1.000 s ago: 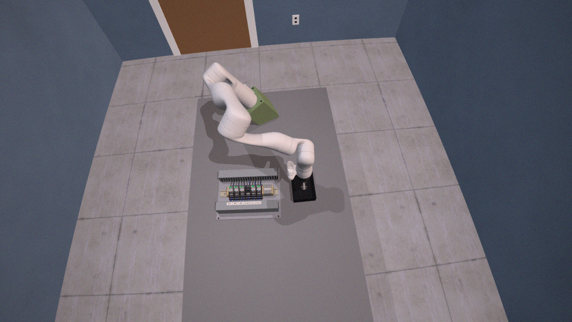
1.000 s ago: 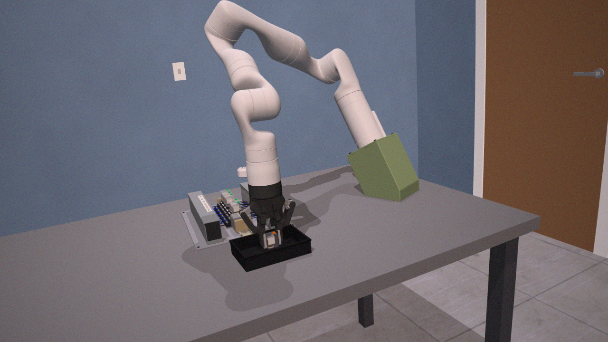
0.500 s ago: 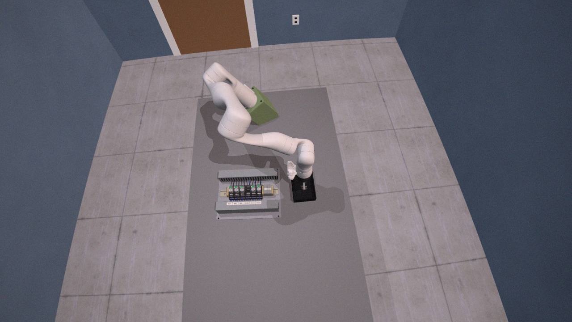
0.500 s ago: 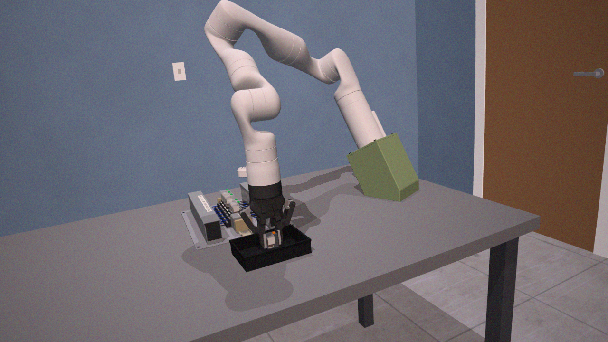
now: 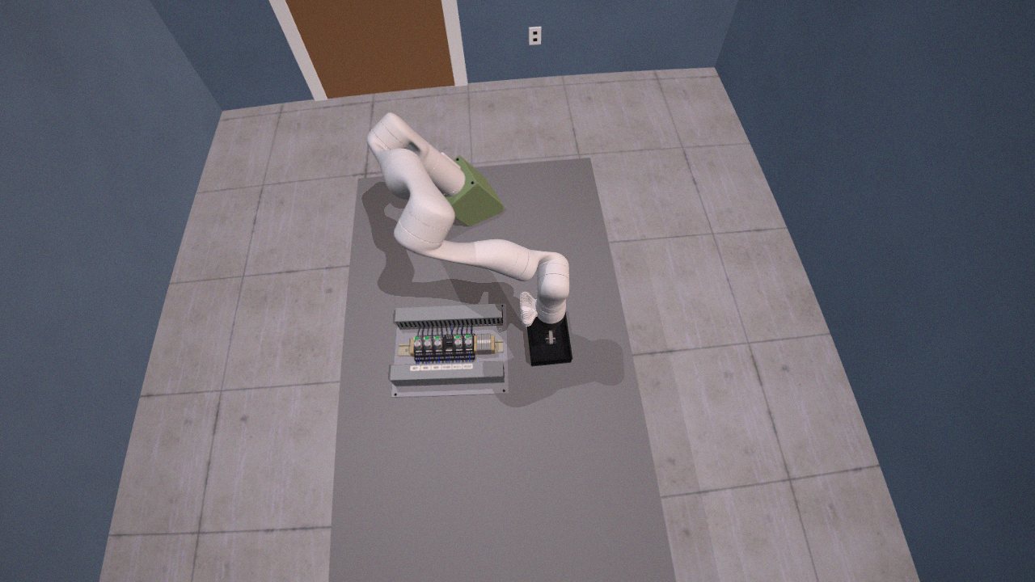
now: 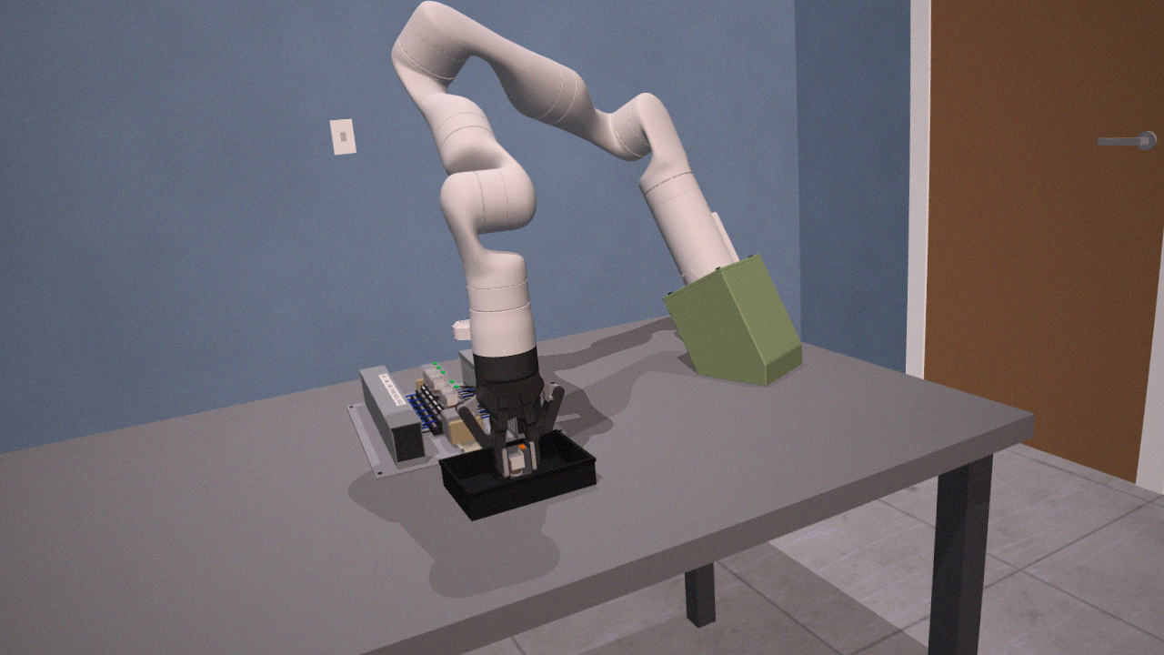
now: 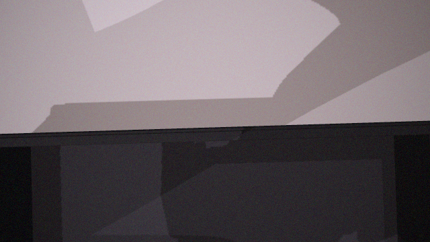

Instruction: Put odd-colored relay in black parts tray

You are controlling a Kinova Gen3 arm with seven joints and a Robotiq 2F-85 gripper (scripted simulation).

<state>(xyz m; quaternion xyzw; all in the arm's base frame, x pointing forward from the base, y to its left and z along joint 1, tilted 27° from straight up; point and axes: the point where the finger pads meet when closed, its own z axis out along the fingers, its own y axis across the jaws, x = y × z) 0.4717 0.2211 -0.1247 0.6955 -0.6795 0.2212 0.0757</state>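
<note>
Now: hand 1 cm above the relay. Also, from my hand: black parts tray (2 cm below); then relay panel (2 cm ahead, 28 cm to the right).
</note>
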